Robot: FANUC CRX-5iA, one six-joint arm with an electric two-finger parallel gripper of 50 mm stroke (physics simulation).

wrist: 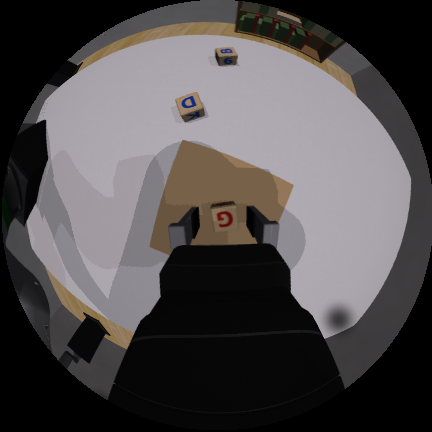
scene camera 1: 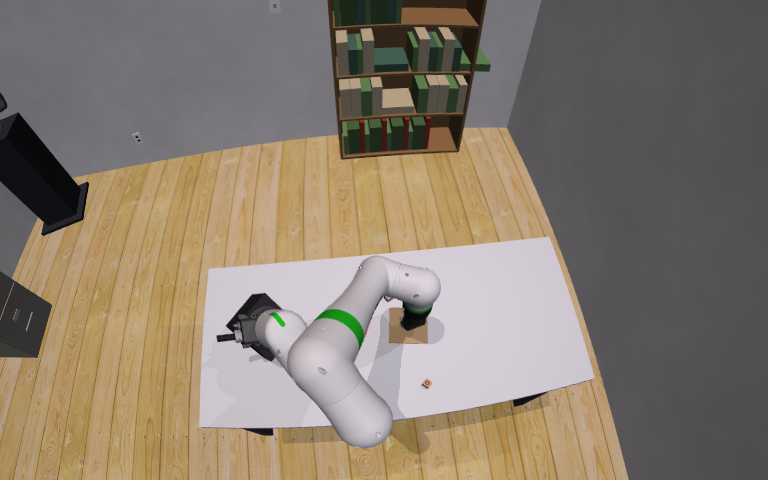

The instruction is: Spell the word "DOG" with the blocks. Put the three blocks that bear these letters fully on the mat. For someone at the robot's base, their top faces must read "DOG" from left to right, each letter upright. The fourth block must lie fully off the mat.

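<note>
The brown mat (scene camera 1: pixel 396 335) (wrist: pixel 180 175) lies on the table. My gripper (scene camera 1: pixel 413 328) (wrist: pixel 222 215) is open over it. In the wrist view, the block with a red G (wrist: pixel 225 218) is on the mat between the open fingers, ungripped, its letter appearing upside down. The block with a blue D (wrist: pixel 189 103) lies off the mat beyond its upper left corner; part of it (scene camera 1: pixel 387 298) shows past the arm in the scene view. The block with a blue B (wrist: pixel 226 52) lies farther off. The O block (scene camera 1: pixel 427 383) sits off the mat, near the table's front edge.
The arm's forearm (scene camera 1: pixel 325 339) spans the table left of the mat and hides part of the table in the scene view. The white table (scene camera 1: pixel 498 316) (wrist: pixel 345 150) reaches past the mat. A bookshelf (scene camera 1: pixel 335 101) stands on the floor behind it.
</note>
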